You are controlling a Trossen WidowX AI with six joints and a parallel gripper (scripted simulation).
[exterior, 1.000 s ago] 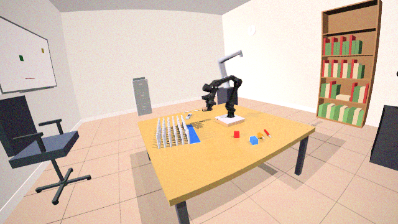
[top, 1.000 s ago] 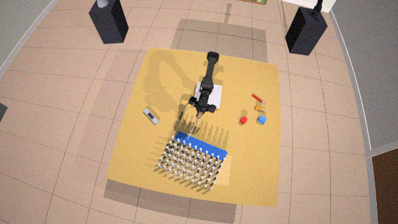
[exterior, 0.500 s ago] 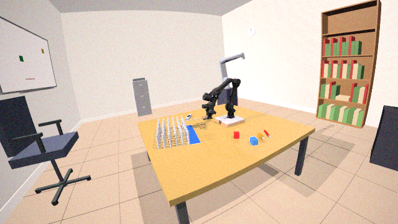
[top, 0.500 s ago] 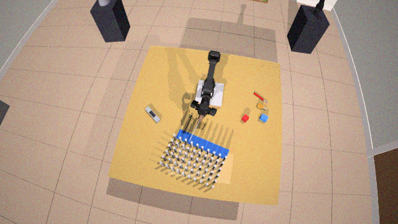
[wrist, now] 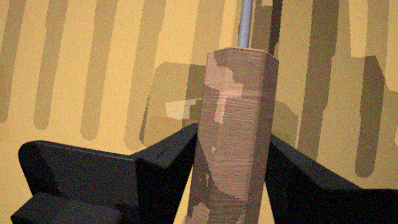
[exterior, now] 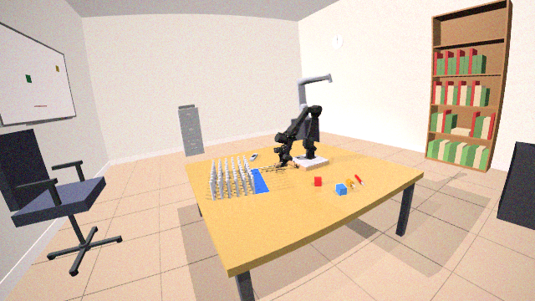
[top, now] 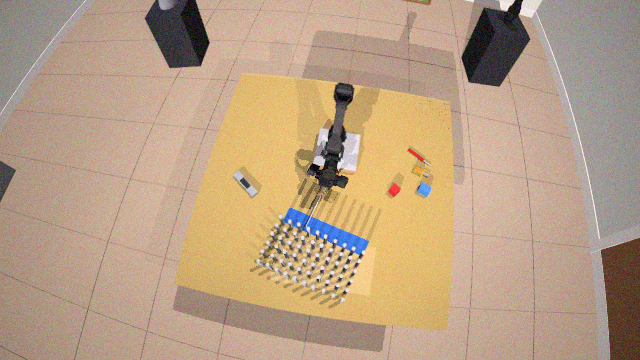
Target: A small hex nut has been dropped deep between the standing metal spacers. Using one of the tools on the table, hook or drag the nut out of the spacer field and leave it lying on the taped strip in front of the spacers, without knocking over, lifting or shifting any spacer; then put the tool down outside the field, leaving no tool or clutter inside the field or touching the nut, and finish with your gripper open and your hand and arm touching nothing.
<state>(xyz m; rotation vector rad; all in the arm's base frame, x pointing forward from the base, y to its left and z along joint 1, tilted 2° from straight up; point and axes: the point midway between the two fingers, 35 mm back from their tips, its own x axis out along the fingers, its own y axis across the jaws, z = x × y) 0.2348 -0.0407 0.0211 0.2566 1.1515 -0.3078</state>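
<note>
My gripper tip is now 210 mm short of the blue taped strip, 30 mm above it and 10 mm to the right of it. Also, from my gripper tip: red cube: 340 mm to the left, 10 mm below, 10 mm behind; grey flat bar tool: 400 mm to the right, 20 mm below, 10 mm behind; blue cube: 500 mm to the left, 20 mm behind, 10 mm below.
</note>
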